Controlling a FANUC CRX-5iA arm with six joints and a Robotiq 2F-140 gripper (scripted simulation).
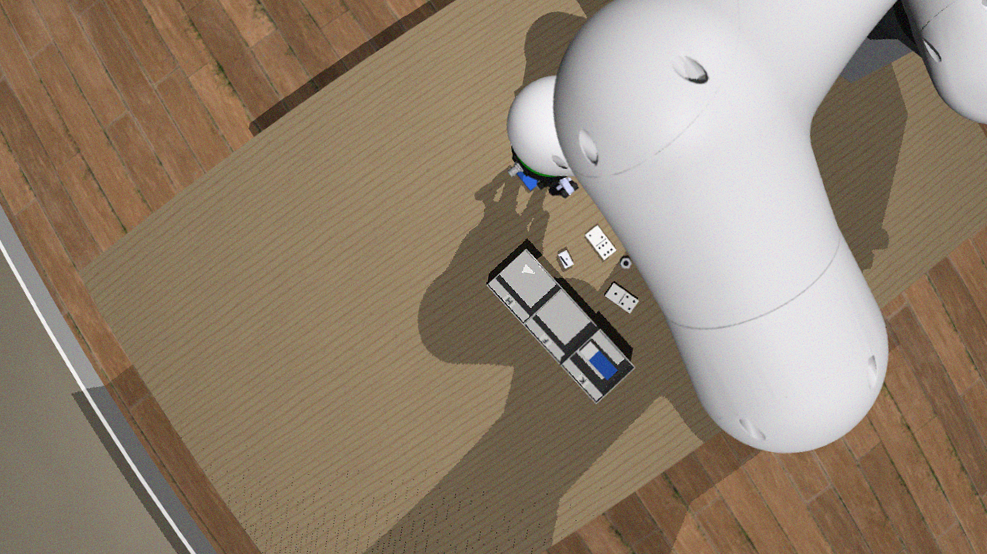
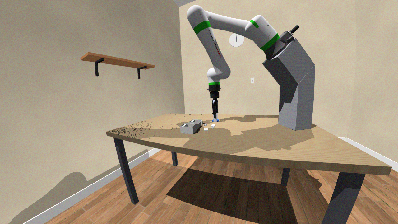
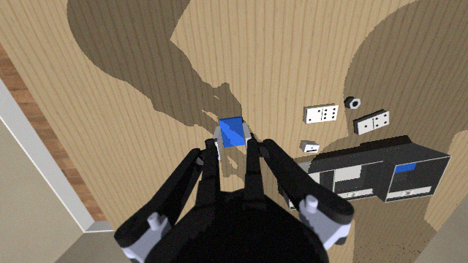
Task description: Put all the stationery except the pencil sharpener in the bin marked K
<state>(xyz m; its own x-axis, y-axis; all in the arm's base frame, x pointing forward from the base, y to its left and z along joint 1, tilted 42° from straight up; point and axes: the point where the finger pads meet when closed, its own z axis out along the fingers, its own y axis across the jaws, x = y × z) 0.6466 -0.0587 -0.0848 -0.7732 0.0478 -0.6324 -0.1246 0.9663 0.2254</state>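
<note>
My gripper is now 6 cm short of the white eraser, 31 cm to the right of it and 2 cm above it. Also, from my hand: blue note pad 3 cm below; silver pencil sharpener 3 cm ahead, 15 cm to the left, 3 cm below; small dark ring 6 cm behind, 20 cm to the left, 3 cm below.
</note>
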